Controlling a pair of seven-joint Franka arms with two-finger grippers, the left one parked.
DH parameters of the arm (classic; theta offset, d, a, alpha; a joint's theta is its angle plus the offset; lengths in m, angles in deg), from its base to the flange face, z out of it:
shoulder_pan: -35.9 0.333 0 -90
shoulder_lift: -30.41 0 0 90
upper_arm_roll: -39.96 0.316 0.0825 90
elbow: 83.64 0 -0.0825 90
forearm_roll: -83.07 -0.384 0 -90
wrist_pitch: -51.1 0 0.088 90
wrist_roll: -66.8 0.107 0 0
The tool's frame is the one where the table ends.
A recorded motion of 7 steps. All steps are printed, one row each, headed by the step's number.
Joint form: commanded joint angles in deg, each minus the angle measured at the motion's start. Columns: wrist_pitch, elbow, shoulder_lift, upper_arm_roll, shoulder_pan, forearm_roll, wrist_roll.
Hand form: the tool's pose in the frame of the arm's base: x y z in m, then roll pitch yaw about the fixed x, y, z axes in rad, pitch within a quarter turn. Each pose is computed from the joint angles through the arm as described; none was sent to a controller.
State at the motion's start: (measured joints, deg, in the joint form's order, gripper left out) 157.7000 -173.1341 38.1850 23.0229 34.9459 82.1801 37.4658
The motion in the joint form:
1: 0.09 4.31 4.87 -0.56 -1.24 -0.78 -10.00
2: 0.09 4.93 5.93 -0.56 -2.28 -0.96 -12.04
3: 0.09 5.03 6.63 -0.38 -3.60 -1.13 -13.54
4: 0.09 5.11 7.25 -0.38 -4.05 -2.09 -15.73
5: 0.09 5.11 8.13 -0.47 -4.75 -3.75 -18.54
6: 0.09 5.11 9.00 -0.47 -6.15 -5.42 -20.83
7: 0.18 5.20 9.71 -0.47 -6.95 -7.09 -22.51
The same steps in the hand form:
1: 0.6122 -0.1956 0.5663 3.0080 -0.1035 0.3561
2: 0.6137 -0.2066 0.5601 3.0073 -0.0921 0.3735
3: 0.6123 -0.2190 0.5532 3.0120 -0.0812 0.3786
4: 0.6135 -0.2228 0.5470 3.0248 -0.0795 0.4052
5: 0.6145 -0.2293 0.5374 3.0476 -0.0817 0.4337
6: 0.6127 -0.2426 0.5277 3.0711 -0.0871 0.4419
7: 0.6128 -0.2495 0.5208 3.0909 -0.0991 0.4499

